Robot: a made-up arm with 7 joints.
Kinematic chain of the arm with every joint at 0, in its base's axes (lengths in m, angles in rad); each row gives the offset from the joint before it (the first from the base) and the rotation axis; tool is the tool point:
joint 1: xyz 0 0 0.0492 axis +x
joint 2: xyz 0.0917 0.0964 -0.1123 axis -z
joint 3: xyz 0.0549 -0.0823 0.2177 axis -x
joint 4: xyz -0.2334 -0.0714 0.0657 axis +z
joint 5: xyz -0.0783 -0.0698 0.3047 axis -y
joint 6: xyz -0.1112 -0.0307 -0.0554 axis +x
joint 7: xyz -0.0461 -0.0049 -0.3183 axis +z
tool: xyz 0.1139 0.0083 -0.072
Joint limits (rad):
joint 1: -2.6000..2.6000
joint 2: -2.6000..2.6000
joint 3: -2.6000..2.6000
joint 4: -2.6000..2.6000
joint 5: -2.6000..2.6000
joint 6: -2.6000..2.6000
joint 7: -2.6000..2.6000
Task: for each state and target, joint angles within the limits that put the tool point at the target. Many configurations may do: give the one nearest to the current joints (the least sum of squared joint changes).
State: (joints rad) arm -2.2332 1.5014 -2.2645 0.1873 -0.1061 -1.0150 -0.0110
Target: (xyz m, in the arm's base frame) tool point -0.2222 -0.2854 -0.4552
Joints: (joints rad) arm -1.7725 0.9564 -2.0675 -0.3675 -0.4283 -0.6961 0.0947
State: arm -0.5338 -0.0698 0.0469 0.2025 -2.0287 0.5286 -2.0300
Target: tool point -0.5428 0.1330 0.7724
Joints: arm -0.4559 -0.1341 -0.0256 0.1759 -1.6825 0.6589 -1.9146
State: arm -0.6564 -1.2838 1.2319 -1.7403 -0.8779 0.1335 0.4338
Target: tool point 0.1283 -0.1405 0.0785
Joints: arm -0.8312 -1.3758 1.3344 -1.6312 -0.2878 0.0519 0.3479
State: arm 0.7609 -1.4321 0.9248 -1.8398 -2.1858 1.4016 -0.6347
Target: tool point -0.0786 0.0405 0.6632
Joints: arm 0.4924 -1.1891 0.7145 -2.0199 -2.2203 1.4288 -0.6644
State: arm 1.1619 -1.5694 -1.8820 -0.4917 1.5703 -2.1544 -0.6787
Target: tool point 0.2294 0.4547 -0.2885
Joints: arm 1.5163 -1.6039 -2.0184 -0.0812 1.7377 -1.8957 -0.6470
